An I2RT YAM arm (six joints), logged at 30 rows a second.
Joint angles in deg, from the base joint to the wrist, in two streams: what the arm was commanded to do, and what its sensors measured. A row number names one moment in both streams.
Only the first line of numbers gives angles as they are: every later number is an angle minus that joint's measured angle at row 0.
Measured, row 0:
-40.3 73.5 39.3 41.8 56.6 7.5
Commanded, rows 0 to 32:
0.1 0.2 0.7 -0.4 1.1 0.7
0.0 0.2 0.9 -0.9 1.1 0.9
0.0 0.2 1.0 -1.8 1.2 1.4
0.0 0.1 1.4 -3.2 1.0 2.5
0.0 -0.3 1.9 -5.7 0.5 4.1
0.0 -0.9 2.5 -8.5 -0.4 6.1
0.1 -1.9 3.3 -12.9 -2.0 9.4
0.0 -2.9 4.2 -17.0 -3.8 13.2
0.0 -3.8 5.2 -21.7 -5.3 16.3
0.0 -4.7 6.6 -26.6 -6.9 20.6
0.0 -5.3 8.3 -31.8 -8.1 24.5
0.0 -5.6 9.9 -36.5 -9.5 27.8
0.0 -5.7 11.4 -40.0 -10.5 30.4
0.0 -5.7 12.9 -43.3 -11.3 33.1
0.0 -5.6 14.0 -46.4 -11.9 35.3
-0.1 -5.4 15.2 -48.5 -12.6 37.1
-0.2 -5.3 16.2 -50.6 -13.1 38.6
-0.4 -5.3 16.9 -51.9 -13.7 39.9
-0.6 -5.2 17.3 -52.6 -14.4 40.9
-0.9 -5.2 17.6 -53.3 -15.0 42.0
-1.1 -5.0 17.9 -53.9 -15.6 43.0
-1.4 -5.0 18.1 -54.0 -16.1 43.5
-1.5 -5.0 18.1 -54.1 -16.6 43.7
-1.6 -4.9 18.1 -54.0 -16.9 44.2
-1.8 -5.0 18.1 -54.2 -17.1 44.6
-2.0 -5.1 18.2 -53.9 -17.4 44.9
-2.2 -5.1 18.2 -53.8 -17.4 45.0
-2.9 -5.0 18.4 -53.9 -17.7 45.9
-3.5 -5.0 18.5 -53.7 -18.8 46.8
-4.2 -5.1 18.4 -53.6 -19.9 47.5
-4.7 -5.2 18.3 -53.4 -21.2 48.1
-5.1 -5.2 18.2 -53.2 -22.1 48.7
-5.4 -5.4 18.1 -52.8 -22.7 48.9
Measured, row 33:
-4.9 -5.0 18.0 -53.5 -19.5 46.3
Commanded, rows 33 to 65:
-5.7 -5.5 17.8 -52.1 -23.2 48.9
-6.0 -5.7 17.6 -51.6 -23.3 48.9
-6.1 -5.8 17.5 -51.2 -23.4 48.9
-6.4 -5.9 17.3 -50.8 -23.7 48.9
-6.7 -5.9 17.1 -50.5 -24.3 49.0
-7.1 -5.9 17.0 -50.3 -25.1 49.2
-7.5 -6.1 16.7 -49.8 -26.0 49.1
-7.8 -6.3 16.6 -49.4 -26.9 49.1
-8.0 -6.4 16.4 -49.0 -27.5 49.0
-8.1 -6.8 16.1 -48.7 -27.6 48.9
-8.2 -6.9 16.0 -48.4 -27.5 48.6
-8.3 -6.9 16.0 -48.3 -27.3 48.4
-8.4 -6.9 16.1 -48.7 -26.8 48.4
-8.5 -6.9 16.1 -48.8 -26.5 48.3
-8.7 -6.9 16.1 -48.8 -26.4 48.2
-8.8 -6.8 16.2 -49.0 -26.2 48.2
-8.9 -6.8 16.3 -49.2 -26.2 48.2
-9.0 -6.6 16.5 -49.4 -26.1 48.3
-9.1 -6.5 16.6 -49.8 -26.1 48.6
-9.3 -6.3 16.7 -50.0 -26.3 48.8
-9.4 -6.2 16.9 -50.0 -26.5 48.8
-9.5 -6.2 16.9 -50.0 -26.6 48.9
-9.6 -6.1 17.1 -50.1 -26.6 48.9
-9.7 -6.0 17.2 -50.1 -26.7 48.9
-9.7 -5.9 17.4 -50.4 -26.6 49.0
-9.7 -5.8 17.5 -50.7 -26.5 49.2
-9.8 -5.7 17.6 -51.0 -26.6 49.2
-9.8 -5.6 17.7 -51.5 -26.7 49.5
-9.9 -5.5 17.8 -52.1 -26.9 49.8
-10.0 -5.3 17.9 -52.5 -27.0 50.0
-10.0 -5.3 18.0 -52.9 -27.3 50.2
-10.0 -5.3 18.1 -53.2 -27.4 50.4
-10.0 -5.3 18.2 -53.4 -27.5 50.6
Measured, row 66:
-9.9 -5.4 17.6 -52.3 -26.9 49.5
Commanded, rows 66 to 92:
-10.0 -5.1 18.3 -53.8 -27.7 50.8
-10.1 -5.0 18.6 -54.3 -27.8 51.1
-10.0 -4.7 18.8 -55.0 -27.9 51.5
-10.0 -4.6 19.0 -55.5 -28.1 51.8
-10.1 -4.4 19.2 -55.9 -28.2 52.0
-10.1 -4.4 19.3 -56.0 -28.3 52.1
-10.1 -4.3 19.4 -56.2 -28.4 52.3
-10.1 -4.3 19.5 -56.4 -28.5 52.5
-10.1 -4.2 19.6 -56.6 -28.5 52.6
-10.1 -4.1 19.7 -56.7 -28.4 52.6
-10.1 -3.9 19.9 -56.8 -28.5 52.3
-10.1 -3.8 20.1 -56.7 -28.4 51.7
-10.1 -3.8 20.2 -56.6 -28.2 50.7
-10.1 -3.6 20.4 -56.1 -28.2 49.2
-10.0 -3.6 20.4 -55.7 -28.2 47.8
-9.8 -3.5 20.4 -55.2 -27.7 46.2
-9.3 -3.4 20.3 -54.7 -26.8 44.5
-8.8 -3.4 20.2 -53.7 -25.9 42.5
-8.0 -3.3 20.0 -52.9 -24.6 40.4
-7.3 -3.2 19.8 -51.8 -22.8 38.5
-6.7 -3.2 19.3 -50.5 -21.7 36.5
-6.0 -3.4 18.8 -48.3 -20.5 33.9
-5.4 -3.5 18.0 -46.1 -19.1 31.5
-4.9 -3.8 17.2 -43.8 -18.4 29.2
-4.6 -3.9 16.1 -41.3 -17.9 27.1
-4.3 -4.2 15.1 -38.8 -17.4 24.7
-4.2 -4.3 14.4 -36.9 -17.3 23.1
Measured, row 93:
-4.5 -3.8 15.6 -46.6 -21.1 32.0
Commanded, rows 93 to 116:
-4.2 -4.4 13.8 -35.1 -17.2 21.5
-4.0 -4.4 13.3 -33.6 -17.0 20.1
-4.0 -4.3 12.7 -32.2 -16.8 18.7
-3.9 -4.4 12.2 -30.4 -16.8 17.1
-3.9 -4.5 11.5 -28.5 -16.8 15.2
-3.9 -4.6 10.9 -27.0 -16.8 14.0
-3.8 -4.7 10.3 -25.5 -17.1 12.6
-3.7 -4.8 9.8 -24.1 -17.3 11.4
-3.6 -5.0 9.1 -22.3 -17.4 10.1
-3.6 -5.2 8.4 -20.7 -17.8 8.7
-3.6 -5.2 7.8 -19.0 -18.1 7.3
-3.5 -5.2 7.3 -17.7 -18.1 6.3
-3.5 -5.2 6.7 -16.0 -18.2 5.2
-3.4 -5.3 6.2 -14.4 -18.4 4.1
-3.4 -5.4 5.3 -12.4 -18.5 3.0
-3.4 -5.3 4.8 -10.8 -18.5 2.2
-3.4 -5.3 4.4 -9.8 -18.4 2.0
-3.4 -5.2 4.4 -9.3 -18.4 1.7
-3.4 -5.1 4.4 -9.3 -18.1 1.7
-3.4 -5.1 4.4 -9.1 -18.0 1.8
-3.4 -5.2 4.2 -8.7 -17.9 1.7
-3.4 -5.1 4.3 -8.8 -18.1 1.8
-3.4 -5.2 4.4 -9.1 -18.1 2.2
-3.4 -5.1 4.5 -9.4 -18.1 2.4
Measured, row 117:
-3.5 -5.0 4.3 -12.8 -18.5 3.2
